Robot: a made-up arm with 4 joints.
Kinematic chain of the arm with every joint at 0, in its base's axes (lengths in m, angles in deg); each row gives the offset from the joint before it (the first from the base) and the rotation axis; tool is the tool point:
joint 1: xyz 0 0 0.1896 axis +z
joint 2: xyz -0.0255 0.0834 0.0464 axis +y
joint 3: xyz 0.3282 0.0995 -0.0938 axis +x
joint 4: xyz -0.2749 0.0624 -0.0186 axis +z
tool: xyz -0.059 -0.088 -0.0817
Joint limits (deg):
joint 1: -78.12..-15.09
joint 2: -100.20..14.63
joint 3: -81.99..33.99
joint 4: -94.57..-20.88
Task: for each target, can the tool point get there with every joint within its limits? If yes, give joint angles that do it. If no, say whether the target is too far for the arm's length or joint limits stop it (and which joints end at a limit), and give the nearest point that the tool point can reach.
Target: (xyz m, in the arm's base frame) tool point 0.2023 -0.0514 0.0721
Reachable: yes | joints -67.46 -56.14 -43.03 -61.37
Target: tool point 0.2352 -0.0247 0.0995
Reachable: yes | joints -53.34 -66.26 -44.22 -68.51
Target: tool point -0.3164 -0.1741 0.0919
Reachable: no: joint limits stop it (at a limit: joint 1, joint 2, joint 3) | nearest point -0.0892 0.1184 0.0930 | short by 0.370 m
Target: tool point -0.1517 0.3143 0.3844
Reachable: no: joint limits stop it (at a limit: joint 1, joint 2, joint 3) | nearest point -0.0131 0.3369 0.1304 | short by 0.290 m
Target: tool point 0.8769 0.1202 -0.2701
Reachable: no: too far | nearest point 0.3173 0.0613 0.0597 | short by 0.652 m
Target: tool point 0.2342 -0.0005 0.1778
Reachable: yes | joints -44.86 -86.20 -23.40 -34.78
